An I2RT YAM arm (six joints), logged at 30 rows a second.
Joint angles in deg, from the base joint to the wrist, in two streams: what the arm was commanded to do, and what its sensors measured. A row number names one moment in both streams.
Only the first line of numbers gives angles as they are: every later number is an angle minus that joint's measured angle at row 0.
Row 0, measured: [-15.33 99.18 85.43 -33.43 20.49 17.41]
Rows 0 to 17, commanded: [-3.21 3.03 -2.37 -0.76 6.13 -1.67]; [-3.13 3.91 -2.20 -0.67 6.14 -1.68]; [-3.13 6.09 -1.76 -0.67 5.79 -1.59]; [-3.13 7.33 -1.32 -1.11 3.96 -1.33]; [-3.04 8.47 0.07 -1.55 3.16 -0.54]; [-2.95 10.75 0.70 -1.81 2.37 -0.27]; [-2.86 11.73 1.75 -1.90 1.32 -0.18]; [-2.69 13.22 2.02 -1.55 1.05 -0.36]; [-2.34 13.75 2.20 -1.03 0.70 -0.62]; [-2.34 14.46 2.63 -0.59 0.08 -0.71]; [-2.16 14.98 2.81 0.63 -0.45 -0.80]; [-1.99 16.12 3.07 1.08 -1.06 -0.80]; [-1.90 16.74 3.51 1.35 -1.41 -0.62]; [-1.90 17.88 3.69 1.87 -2.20 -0.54]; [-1.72 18.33 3.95 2.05 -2.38 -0.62]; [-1.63 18.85 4.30 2.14 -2.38 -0.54]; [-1.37 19.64 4.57 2.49 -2.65 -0.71]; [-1.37 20.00 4.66 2.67 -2.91 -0.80]
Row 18, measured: [-1.73 18.46 2.29 0.74 -1.92 0.09]
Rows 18 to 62, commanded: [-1.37 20.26 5.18 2.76 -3.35 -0.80]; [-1.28 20.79 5.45 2.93 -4.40 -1.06]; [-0.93 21.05 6.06 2.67 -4.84 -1.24]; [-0.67 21.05 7.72 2.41 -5.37 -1.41]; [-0.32 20.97 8.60 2.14 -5.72 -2.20]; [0.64 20.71 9.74 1.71 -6.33 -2.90]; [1.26 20.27 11.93 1.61 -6.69 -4.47]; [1.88 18.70 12.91 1.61 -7.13 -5.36]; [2.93 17.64 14.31 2.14 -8.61 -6.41]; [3.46 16.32 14.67 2.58 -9.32 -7.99]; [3.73 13.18 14.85 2.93 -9.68 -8.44]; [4.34 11.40 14.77 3.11 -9.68 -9.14]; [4.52 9.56 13.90 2.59 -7.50 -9.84]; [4.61 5.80 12.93 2.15 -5.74 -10.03]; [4.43 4.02 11.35 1.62 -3.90 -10.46]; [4.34 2.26 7.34 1.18 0.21 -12.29]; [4.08 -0.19 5.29 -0.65 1.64 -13.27]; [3.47 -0.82 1.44 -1.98 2.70 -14.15]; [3.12 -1.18 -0.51 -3.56 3.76 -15.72]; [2.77 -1.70 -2.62 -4.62 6.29 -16.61]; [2.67 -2.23 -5.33 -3.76 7.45 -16.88]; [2.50 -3.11 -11.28 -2.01 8.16 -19.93]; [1.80 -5.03 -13.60 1.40 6.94 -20.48]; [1.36 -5.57 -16.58 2.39 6.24 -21.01]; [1.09 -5.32 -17.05 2.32 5.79 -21.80]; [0.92 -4.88 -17.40 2.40 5.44 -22.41]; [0.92 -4.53 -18.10 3.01 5.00 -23.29]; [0.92 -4.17 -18.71 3.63 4.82 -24.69]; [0.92 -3.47 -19.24 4.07 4.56 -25.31]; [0.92 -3.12 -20.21 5.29 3.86 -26.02]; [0.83 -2.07 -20.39 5.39 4.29 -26.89]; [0.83 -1.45 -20.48 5.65 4.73 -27.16]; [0.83 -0.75 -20.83 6.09 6.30 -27.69]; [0.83 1.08 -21.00 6.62 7.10 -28.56]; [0.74 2.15 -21.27 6.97 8.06 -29.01]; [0.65 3.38 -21.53 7.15 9.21 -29.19]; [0.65 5.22 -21.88 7.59 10.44 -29.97]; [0.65 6.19 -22.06 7.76 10.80 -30.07]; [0.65 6.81 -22.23 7.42 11.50 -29.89]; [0.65 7.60 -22.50 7.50 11.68 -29.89]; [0.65 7.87 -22.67 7.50 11.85 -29.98]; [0.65 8.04 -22.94 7.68 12.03 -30.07]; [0.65 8.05 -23.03 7.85 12.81 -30.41]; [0.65 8.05 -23.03 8.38 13.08 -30.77]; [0.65 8.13 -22.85 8.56 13.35 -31.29]
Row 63, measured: [0.83 6.77 -21.99 7.98 11.15 -30.14]
